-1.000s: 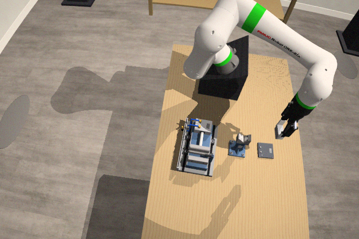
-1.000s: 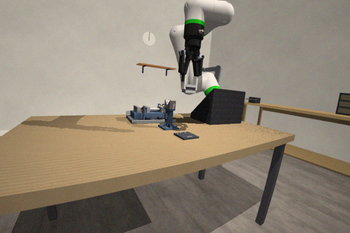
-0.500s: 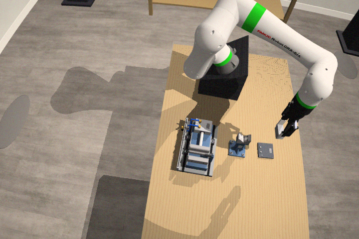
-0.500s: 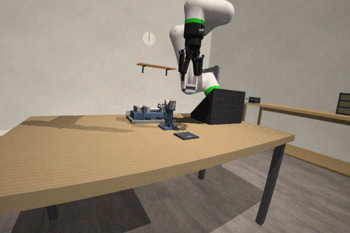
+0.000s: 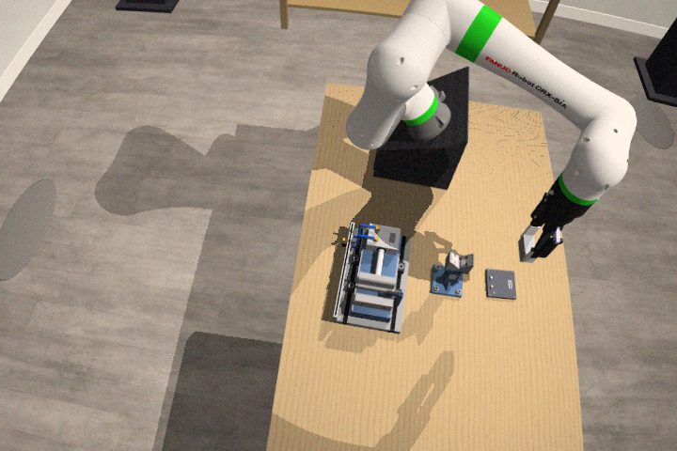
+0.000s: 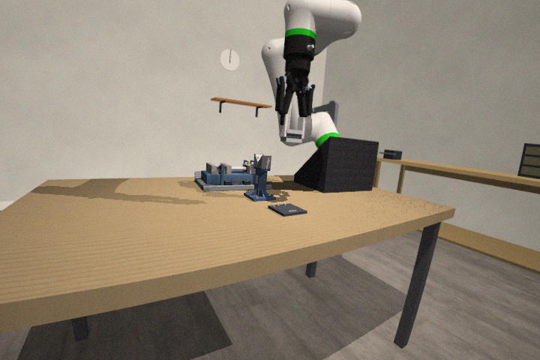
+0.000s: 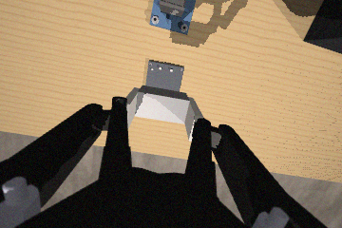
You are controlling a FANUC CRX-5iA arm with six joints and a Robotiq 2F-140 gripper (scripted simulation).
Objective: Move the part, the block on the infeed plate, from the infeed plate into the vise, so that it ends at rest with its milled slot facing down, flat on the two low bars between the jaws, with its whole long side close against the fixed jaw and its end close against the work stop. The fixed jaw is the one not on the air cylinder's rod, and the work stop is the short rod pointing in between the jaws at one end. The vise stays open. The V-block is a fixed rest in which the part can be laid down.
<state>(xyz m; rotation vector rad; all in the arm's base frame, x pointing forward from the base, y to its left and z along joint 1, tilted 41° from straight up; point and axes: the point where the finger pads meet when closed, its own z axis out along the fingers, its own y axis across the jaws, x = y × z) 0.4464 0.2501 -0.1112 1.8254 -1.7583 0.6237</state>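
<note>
The part lies 10 mm to the left of my hand and 30 mm below it. From my hand the other things lie so: dark infeed plate: 10 mm to the left, 260 mm below; V-block post: 10 mm ahead, 150 mm to the right, 200 mm below; work stop: 110 mm ahead, 320 mm to the right, 170 mm below.
</note>
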